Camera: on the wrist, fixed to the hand. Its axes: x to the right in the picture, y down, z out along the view.
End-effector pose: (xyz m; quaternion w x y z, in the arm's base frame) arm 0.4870 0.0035 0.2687 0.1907 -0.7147 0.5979 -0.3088
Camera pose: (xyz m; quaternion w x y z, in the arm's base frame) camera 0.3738 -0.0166 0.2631 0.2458 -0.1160 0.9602 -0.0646
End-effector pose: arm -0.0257 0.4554 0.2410 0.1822 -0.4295 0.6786 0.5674
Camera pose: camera -0.0854 0.3868 0.3116 0.3306 -0.1055 -0.7327 -0.5854
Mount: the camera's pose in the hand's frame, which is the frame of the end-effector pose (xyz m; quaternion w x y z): 0.0077 0.0913 -0.0697 0.7238 -0.1043 0.0465 0.6805
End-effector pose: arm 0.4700 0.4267 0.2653 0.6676 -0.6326 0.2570 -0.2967
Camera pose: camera 0.4317 0.3750 0.1698 0.6072 -0.3388 0.6785 0.2369
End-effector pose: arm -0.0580 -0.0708 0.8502 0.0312 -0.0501 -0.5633 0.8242
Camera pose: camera -0.0570 -0.0387 0.7397 0.5173 0.4611 0.4581 -0.5567
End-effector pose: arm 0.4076 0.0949 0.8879 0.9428 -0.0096 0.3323 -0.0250
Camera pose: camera 0.3736 0.1856 0.8256 0.6830 0.1220 0.2935 0.6577
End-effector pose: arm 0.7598 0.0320 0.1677 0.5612 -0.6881 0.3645 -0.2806
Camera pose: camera 0.6918 -0.0234 0.0932 0.5084 -0.2955 0.7874 0.1848
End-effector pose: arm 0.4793 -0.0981 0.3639 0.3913 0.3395 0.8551 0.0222
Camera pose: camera 0.4795 -0.0075 0.4349 0.2638 0.7858 0.4038 0.3873
